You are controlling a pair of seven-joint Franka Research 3 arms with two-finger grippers.
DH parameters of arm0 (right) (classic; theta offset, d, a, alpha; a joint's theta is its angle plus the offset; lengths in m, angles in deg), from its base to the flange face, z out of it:
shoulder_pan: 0 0.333 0 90
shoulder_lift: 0 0 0 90
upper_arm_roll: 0 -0.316 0.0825 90
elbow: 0 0 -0.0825 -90
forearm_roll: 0 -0.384 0 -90
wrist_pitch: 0 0 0.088 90
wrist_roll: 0 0.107 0 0
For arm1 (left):
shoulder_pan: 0 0.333 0 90
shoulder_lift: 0 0 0 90
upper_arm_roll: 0 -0.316 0.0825 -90
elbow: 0 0 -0.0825 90
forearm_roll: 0 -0.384 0 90
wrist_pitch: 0 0 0.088 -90
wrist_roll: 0 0.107 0 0
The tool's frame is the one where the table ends.
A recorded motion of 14 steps. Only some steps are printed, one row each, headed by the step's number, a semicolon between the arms.
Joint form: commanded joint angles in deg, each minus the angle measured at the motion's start. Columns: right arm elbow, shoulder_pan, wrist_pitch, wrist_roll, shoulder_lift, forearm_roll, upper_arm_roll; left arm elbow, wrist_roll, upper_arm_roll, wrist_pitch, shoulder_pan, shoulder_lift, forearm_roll.
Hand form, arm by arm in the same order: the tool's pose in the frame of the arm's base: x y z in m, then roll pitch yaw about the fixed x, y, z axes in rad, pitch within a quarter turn. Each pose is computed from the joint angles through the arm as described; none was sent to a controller.
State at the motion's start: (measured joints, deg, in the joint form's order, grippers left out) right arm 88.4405 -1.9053 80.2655 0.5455 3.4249 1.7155 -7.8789; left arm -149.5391 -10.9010 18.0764 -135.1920 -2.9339 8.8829 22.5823
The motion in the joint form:
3: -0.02 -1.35 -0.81 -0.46 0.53 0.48 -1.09; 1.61 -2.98 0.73 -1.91 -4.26 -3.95 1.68
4: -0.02 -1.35 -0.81 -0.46 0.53 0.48 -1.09; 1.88 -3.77 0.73 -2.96 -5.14 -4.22 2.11
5: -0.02 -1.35 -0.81 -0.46 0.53 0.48 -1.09; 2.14 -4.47 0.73 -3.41 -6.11 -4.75 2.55
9: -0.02 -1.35 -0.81 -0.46 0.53 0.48 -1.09; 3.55 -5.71 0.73 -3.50 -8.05 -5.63 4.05
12: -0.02 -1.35 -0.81 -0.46 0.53 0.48 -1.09; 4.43 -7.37 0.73 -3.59 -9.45 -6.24 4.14
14: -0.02 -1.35 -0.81 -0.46 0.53 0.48 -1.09; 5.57 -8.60 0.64 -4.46 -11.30 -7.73 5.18
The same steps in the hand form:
3: 0.5109 0.0498 0.6585 3.0924 0.0880 0.0899; 0.3849 -0.1894 0.2809 2.9563 0.1875 0.1007
4: 0.5109 0.0498 0.6585 3.0924 0.0880 0.0899; 0.3854 -0.1961 0.2820 2.9495 0.1755 0.1074
5: 0.5109 0.0498 0.6585 3.0924 0.0880 0.0899; 0.3839 -0.2034 0.2805 2.9457 0.1780 0.1094
9: 0.5109 0.0498 0.6585 3.0924 0.0880 0.0899; 0.3841 -0.2209 0.2835 2.9260 0.1842 0.1137
12: 0.5109 0.0498 0.6585 3.0924 0.0880 0.0899; 0.3830 -0.2331 0.2849 2.9241 0.1874 0.1181
14: 0.5109 0.0498 0.6585 3.0924 0.0880 0.0899; 0.3823 -0.2486 0.2825 2.9114 0.1939 0.1238

